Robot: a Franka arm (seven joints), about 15 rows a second.
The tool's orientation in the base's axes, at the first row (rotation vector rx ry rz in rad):
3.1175, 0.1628, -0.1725
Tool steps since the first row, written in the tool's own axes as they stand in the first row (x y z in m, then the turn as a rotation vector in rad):
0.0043, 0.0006, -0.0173, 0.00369, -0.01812, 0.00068
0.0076, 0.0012, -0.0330, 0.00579, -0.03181, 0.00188
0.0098, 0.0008, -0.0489, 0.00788, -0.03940, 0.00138
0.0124, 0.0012, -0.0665, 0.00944, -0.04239, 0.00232
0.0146, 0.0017, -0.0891, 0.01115, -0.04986, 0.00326
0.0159, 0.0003, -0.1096, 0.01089, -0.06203, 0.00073
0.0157, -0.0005, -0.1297, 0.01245, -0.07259, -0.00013
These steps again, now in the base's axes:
0.0062, 0.0002, 0.0167, 0.00168, 0.01839, -0.00125
0.0112, 0.0003, 0.0320, 0.00219, 0.03219, -0.00281
0.0151, 0.0012, 0.0475, 0.00351, 0.03996, -0.00261
0.0196, 0.0015, 0.0647, 0.00464, 0.04308, -0.00375
0.0243, 0.0017, 0.0869, 0.00545, 0.05066, -0.00494
0.0277, 0.0036, 0.1072, 0.00419, 0.06279, -0.00251
0.0296, 0.0048, 0.1272, 0.00472, 0.07347, -0.00192

